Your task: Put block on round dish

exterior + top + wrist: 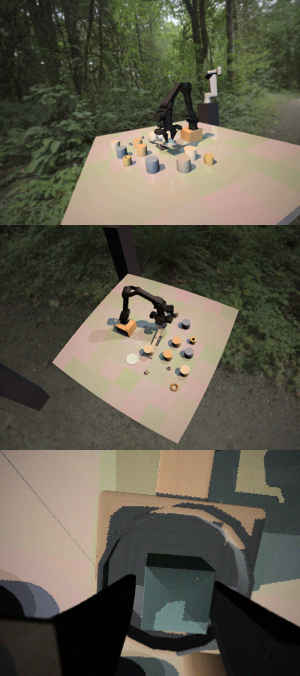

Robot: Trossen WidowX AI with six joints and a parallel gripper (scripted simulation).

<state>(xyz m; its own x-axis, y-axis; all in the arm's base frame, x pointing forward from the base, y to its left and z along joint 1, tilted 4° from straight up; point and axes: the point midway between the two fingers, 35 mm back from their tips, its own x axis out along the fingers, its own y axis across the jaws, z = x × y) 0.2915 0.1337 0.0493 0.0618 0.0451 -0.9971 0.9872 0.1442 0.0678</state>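
My gripper tip is 280 mm to the left of the cup, 30 mm short of it and 20 mm above it. Also, from my gripper tip: balance (120 mm to the right, 50 mm below, 20 mm ahead); then nut (300 mm to the right, 230 mm ahead, 80 mm below); then round dish (370 mm to the right, 80 mm below, 70 mm behind).
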